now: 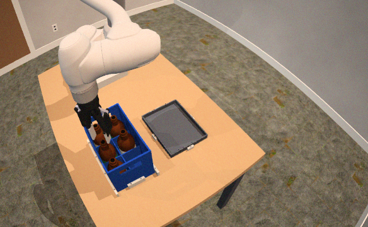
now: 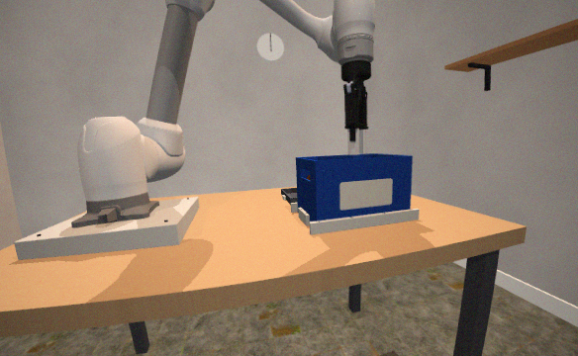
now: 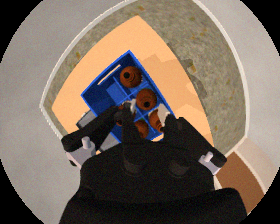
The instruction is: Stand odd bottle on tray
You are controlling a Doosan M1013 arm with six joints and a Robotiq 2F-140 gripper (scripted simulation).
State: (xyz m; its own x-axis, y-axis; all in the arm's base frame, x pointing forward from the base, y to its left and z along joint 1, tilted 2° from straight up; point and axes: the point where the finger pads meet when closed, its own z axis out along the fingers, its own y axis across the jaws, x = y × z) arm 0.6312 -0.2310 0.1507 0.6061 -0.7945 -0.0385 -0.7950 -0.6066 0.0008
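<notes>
Now: the bottle 13 cm below my hand. The rest, counted from my hand: blue crate: 13 cm below, 4 cm to the left, 1 cm ahead; then dark tray: 33 cm to the left, 20 cm below, 4 cm ahead.
</notes>
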